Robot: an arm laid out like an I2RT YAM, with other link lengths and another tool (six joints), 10 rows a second.
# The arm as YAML. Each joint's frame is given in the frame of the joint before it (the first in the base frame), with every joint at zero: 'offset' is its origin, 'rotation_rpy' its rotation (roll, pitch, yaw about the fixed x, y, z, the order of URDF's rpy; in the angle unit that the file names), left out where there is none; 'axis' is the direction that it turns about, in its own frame. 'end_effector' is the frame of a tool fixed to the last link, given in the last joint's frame.
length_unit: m
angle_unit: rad
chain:
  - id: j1
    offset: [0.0, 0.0, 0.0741]
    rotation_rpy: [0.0, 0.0, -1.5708]
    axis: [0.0, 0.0, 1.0]
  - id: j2
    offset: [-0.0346, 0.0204, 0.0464]
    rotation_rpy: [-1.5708, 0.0, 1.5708]
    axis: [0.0, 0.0, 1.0]
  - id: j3
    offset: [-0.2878, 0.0, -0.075]
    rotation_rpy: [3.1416, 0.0, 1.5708]
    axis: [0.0, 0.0, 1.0]
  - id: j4
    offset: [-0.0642, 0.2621, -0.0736]
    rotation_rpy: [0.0, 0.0, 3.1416]
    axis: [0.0, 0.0, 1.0]
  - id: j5
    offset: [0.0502, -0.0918, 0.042]
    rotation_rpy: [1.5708, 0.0, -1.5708]
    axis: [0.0, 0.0, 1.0]
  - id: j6
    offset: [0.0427, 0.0, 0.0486]
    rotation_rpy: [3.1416, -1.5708, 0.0]
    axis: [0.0, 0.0, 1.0]
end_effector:
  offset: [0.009, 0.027, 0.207]
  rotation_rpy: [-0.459, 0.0, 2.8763]
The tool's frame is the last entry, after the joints.
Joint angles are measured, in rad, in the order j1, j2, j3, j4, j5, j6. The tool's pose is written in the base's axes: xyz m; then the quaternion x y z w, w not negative. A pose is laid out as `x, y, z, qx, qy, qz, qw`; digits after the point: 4 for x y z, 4 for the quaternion.
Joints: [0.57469 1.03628 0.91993 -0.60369 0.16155 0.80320]
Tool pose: 0.3561, 0.2019, 0.1869, 0.9198, -0.1045, 0.3742, 0.0559
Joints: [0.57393 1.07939 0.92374 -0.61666 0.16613 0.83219]
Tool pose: 0.3577, 0.2008, 0.1694, 0.9272, -0.1118, 0.3511, 0.0679
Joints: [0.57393 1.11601 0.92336 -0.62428 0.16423 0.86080]
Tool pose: 0.3578, 0.2009, 0.1535, 0.9336, -0.1183, 0.3297, 0.0755
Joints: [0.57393 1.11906 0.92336 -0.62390 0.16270 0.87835]
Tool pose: 0.3581, 0.2013, 0.1527, 0.9344, -0.1253, 0.3254, 0.0727
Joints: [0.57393 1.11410 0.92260 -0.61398 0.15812 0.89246]
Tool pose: 0.3595, 0.2033, 0.1570, 0.9335, -0.1320, 0.3271, 0.0642
